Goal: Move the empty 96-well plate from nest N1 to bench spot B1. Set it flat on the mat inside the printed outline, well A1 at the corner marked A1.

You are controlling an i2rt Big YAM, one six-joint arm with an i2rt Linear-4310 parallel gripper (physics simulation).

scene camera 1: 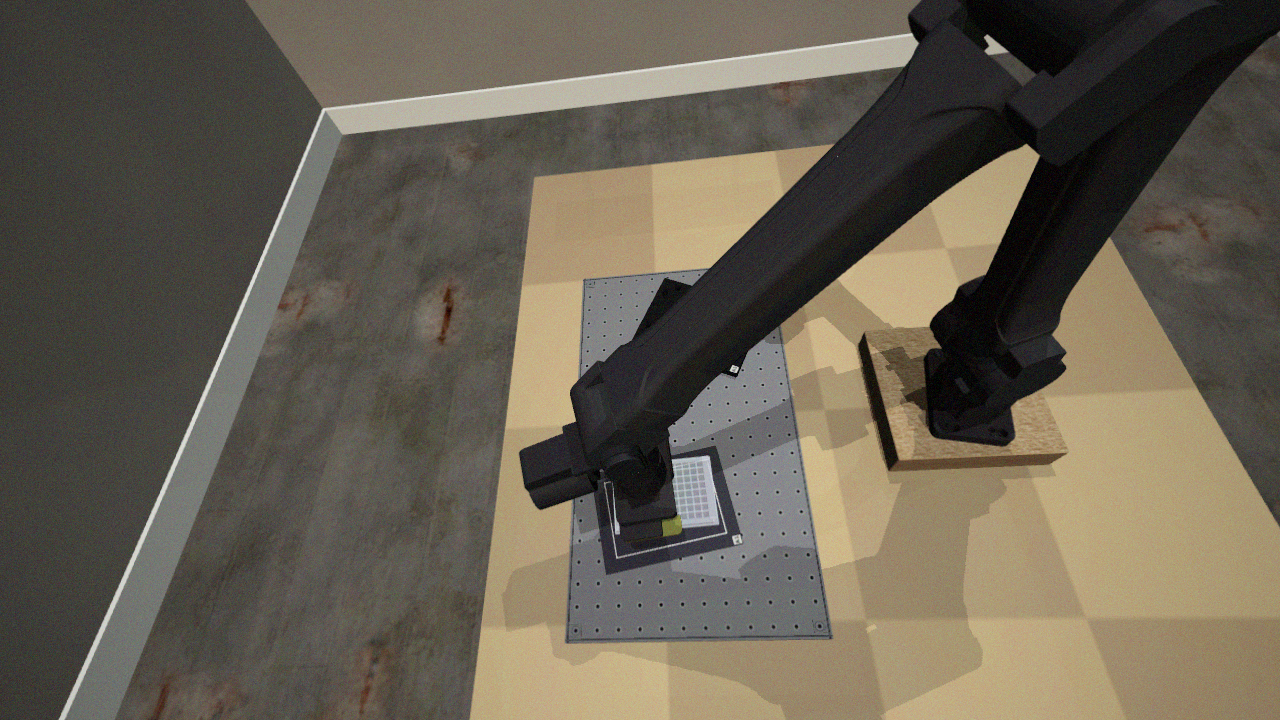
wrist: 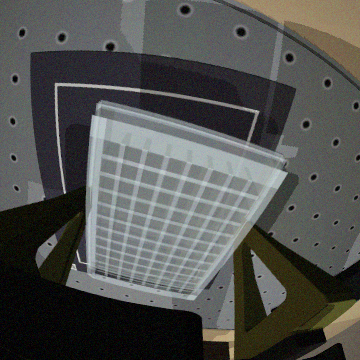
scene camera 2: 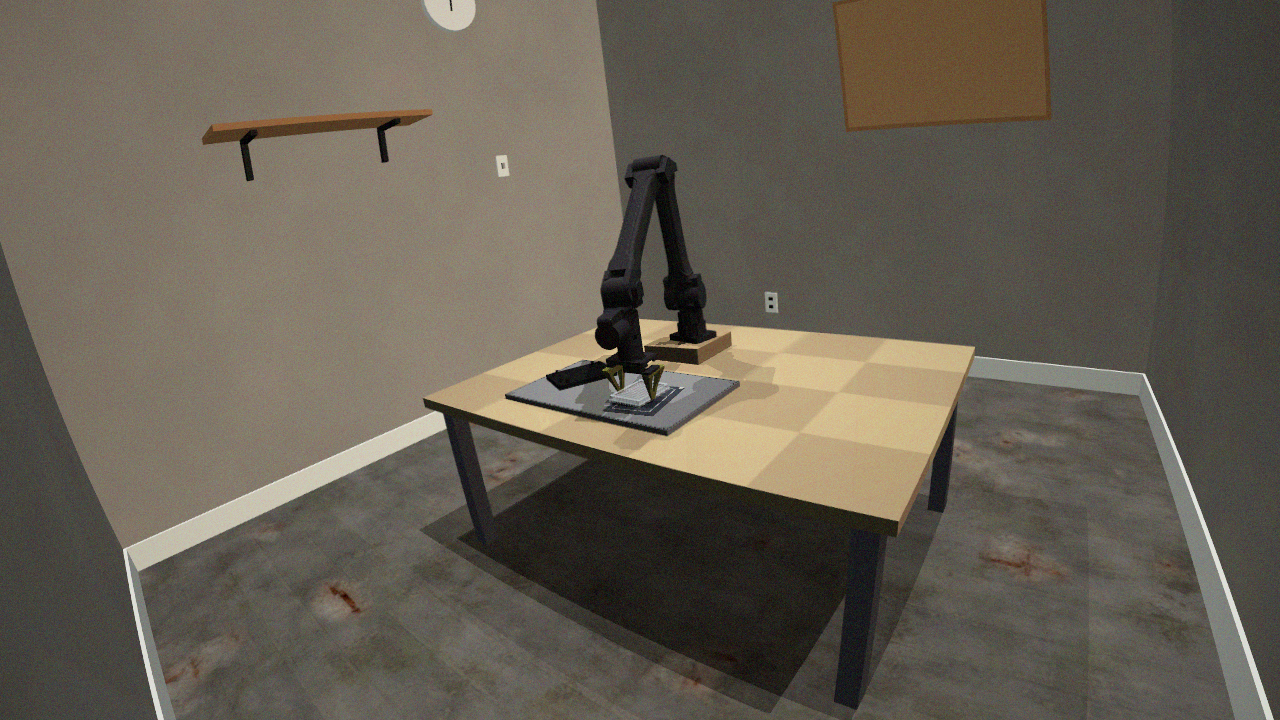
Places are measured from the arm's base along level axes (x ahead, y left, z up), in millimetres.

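Pixels of known places: gripper, between the fingertips: [scene camera 1: 654,495] [wrist: 166,211] [scene camera 2: 637,396]; arm's base, origin of its link: [scene camera 1: 964,397] [scene camera 2: 693,338].
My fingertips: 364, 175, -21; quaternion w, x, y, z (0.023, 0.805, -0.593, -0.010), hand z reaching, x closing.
Ahead of a thing's pixels: the offset from my fingertips to its top centre, as dx, dy, dz. "*": to the spot under its first point. Level surfaces: height alone.
My gripper [scene camera 1: 657,512] [scene camera 2: 633,380] [wrist: 166,211] is shut on the clear 96-well plate {-12, -3, +16} [scene camera 1: 696,492] [scene camera 2: 632,392] [wrist: 171,214], its olive fingers on the plate's two long sides. The plate sits low over the dark mat of spot B1 {* -26, +69, -6} [scene camera 1: 666,556] [wrist: 43,107], within the white printed outline {* -33, +55, -6} [scene camera 1: 673,545] [wrist: 143,90]. I cannot tell whether it touches the mat. A small white corner label {* -106, +35, -6} [scene camera 1: 736,539] lies at the mat's right front corner. The dark nest N1 {* +34, -305, +5} [scene camera 1: 666,295] shows at the far end of the board, partly behind my arm.
The mat and the nest lie on a grey perforated board [scene camera 1: 697,600] [scene camera 2: 555,396] [wrist: 321,161] on a checkered wooden table {dz -21} [scene camera 1: 1119,537] [scene camera 2: 805,420]. My arm's base stands on a wooden block [scene camera 1: 975,443] [scene camera 2: 689,347] to the right of the board.
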